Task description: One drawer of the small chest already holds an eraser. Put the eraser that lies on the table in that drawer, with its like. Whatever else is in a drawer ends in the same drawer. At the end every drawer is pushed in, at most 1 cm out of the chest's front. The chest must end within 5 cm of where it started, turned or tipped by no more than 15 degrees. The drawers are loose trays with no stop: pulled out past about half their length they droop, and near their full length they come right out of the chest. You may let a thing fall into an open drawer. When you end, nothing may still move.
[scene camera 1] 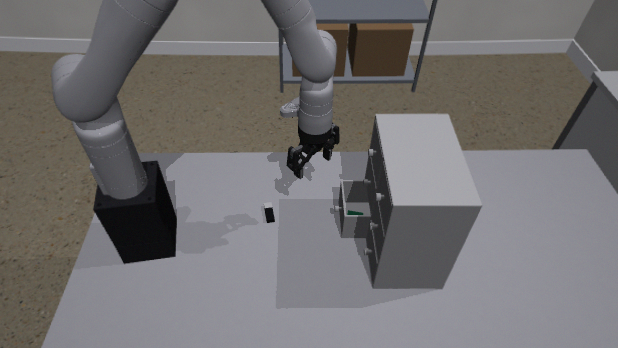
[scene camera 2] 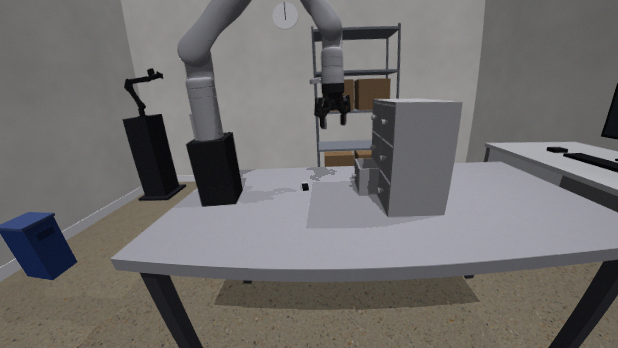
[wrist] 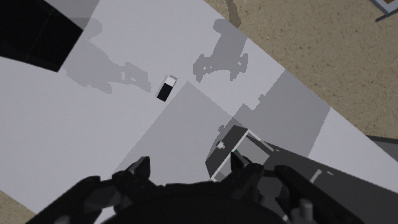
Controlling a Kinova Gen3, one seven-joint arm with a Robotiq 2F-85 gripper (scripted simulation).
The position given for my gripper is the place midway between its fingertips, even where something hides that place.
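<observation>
My gripper is here in scene camera 1 (scene camera 1: 313, 167), and I can find it in scene camera 2 (scene camera 2: 333, 126) and in the wrist view (wrist: 190, 162) too. There is a grey chest (scene camera 1: 435, 203). I also see a drawer (scene camera 1: 354, 196), and a drawer (wrist: 309, 172).
</observation>
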